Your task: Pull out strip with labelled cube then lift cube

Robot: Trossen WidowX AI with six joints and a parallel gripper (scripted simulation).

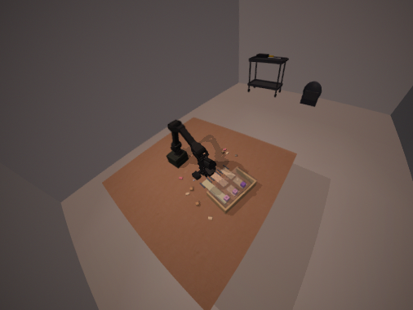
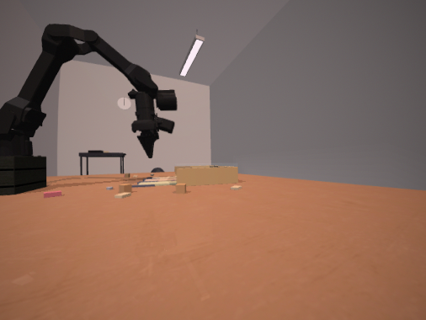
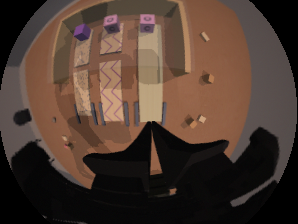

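The one-piece strip is 90 mm ahead of my gripper tip, 80 mm below it and 30 mm to the right of it.
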